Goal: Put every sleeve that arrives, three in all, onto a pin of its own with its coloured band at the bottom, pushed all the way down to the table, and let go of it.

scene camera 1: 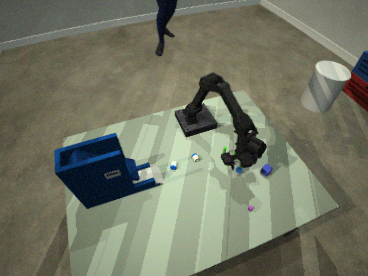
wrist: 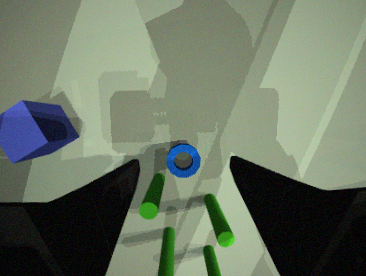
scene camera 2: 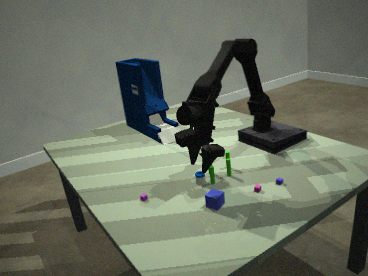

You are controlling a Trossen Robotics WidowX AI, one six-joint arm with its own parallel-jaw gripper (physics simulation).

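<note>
My gripper (scene camera 1: 237, 164) (scene camera 2: 199, 168) (wrist: 185, 163) is open, above a sleeve (scene camera 1: 238, 170) (scene camera 2: 200, 174) (wrist: 183, 160) that is apart from the fingers. Its blue band faces up in the wrist view; its white body is hardly visible. It is beside the green pins, not around one. The pins show in the wrist view, a left one (wrist: 152, 197), a right one (wrist: 218, 220) and others nearer the bottom edge; one also shows in scene camera 2 (scene camera 2: 212, 175). Two more white sleeves with blue bands, one (scene camera 1: 173, 165) and another (scene camera 1: 195, 157), lie on the table between the dispenser and the arm.
A blue dispenser (scene camera 1: 95, 172) (scene camera 2: 132, 95) with a chute stands at the table's far end from the pins. A large blue cube (scene camera 1: 266, 170) (scene camera 2: 215, 199) (wrist: 30, 132) is near the pins. Small magenta (scene camera 1: 250, 208) (scene camera 2: 144, 197), pink (scene camera 2: 257, 188) and blue (scene camera 2: 279, 181) cubes lie around.
</note>
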